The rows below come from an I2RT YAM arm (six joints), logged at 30 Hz.
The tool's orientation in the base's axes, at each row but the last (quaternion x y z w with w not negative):
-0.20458 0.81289 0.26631 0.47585
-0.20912 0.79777 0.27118 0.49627
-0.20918 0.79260 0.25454 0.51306
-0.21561 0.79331 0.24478 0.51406
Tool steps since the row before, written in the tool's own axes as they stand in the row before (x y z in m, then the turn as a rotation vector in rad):
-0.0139 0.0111 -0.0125 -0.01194 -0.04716 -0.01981
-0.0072 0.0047 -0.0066 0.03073 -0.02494 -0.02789
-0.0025 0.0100 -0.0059 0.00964 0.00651 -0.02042
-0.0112 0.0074 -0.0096 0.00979 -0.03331 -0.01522
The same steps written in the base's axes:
-0.0084 0.0019 0.0200 0.02000 -0.04801 0.00733
-0.0043 -0.0002 0.0100 -0.01679 -0.03893 -0.02338
-0.0091 0.0044 0.0062 -0.02201 -0.00820 -0.00061
-0.0070 0.0010 0.0149 0.00527 -0.03639 -0.00922

